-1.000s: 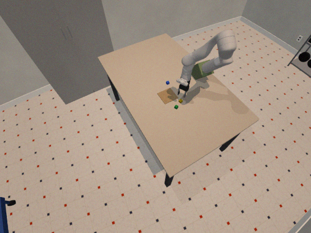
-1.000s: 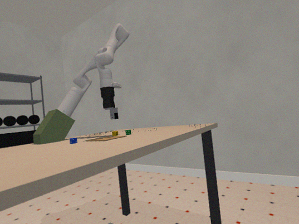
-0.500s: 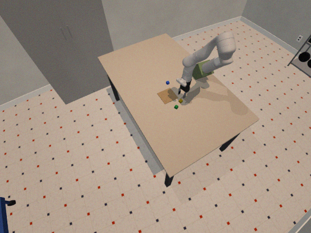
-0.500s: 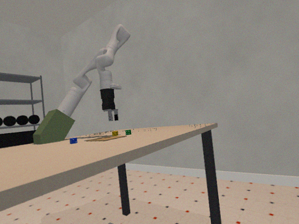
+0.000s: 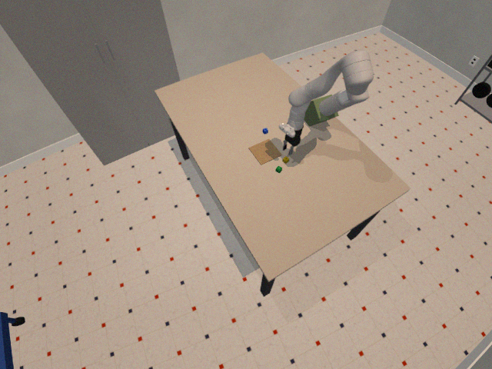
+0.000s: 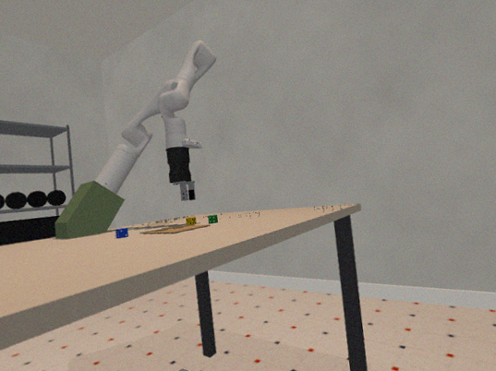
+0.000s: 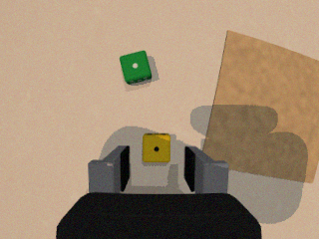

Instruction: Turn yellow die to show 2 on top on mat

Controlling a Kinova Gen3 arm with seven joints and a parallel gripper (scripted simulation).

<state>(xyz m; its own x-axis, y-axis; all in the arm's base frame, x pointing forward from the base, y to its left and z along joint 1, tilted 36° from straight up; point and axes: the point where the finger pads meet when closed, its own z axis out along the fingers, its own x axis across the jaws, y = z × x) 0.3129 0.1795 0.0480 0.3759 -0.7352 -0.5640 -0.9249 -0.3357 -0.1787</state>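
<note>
Right now my hand is 9 cm above the yellow die. Round my hand: blue die 3 cm ahead, 24 cm to the right, 9 cm below; then brown mat 8 cm ahead, 10 cm to the right, 10 cm below; then green die 6 cm ahead, 5 cm to the left, 9 cm below.
</note>
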